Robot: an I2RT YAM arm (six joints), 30 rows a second.
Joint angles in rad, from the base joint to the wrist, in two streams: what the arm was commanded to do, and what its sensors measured. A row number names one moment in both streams.
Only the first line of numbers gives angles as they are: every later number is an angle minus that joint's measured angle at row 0.
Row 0, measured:
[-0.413 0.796 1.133 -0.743 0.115 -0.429]
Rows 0 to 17, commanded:
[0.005 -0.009 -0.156 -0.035 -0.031 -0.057]
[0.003 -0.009 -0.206 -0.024 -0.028 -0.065]
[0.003 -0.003 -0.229 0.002 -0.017 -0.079]
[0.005 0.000 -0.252 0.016 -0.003 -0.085]
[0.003 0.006 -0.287 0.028 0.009 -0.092]
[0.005 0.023 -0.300 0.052 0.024 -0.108]
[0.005 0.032 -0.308 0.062 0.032 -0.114]
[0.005 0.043 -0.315 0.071 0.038 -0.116]
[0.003 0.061 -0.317 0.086 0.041 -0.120]
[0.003 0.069 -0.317 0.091 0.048 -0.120]
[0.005 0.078 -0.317 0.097 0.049 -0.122]
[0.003 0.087 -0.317 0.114 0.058 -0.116]
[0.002 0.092 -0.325 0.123 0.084 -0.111]
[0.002 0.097 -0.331 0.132 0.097 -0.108]
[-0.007 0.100 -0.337 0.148 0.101 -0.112]
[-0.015 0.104 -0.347 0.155 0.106 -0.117]
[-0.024 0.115 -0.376 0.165 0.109 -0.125]
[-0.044 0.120 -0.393 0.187 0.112 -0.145]
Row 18, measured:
[-0.012 0.103 -0.348 0.093 0.063 -0.109]
